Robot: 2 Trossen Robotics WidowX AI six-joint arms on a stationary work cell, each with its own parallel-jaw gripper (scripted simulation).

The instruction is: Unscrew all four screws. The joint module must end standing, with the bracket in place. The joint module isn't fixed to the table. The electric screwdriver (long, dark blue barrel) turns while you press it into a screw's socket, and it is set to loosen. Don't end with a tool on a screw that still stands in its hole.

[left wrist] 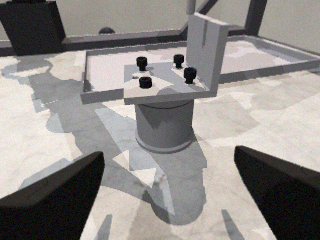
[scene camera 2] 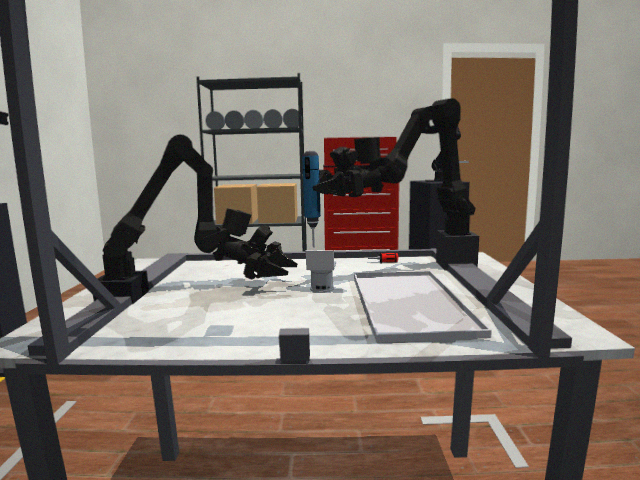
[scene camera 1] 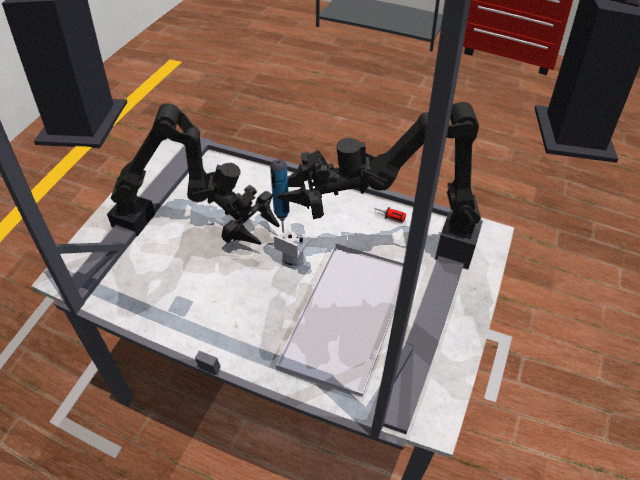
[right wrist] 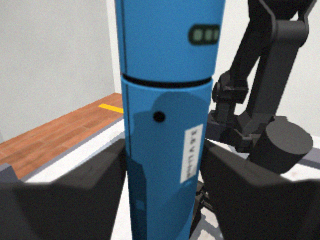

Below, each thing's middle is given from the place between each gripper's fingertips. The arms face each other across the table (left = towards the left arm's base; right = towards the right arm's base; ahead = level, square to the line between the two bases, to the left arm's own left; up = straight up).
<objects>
Now: the joint module (left wrist: 163, 127) 5 cm behind my left hand (scene camera 2: 292, 269), 10 cm to the right of it and 3 cm below it. Also, from my left hand: grey bracket (left wrist: 206, 39) 5 cm behind, 10 cm to the right, 1 cm above; then shallow tray (scene camera 1: 336, 337) 22 cm behind, 27 cm to the right, 5 cm below.
My right gripper is now 200 mm above the grey bracket. From my right hand the other things lie so: joint module (240 mm below); then shallow tray (170 mm behind, 170 mm to the right, 260 mm below).
</objects>
